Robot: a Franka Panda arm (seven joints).
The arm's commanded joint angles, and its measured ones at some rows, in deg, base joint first. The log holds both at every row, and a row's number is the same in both.
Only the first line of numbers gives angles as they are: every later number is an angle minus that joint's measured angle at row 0.
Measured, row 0:
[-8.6, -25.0, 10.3, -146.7, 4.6, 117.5, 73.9]
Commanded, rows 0 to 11:
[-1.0, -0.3, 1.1, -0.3, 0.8, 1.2, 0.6]
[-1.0, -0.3, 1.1, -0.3, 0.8, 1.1, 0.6]
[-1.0, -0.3, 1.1, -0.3, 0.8, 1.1, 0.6]
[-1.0, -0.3, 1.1, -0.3, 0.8, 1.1, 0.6]
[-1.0, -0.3, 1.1, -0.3, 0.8, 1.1, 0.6]
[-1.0, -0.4, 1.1, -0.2, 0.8, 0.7, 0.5]
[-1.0, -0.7, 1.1, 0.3, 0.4, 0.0, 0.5]
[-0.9, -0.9, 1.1, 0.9, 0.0, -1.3, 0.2]
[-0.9, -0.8, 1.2, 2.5, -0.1, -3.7, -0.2]
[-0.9, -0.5, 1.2, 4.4, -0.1, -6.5, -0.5]
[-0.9, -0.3, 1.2, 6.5, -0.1, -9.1, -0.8]
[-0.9, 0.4, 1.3, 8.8, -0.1, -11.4, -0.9]
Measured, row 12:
[-0.1, -0.2, 0.1, 2.4, 0.0, -3.9, -0.2]
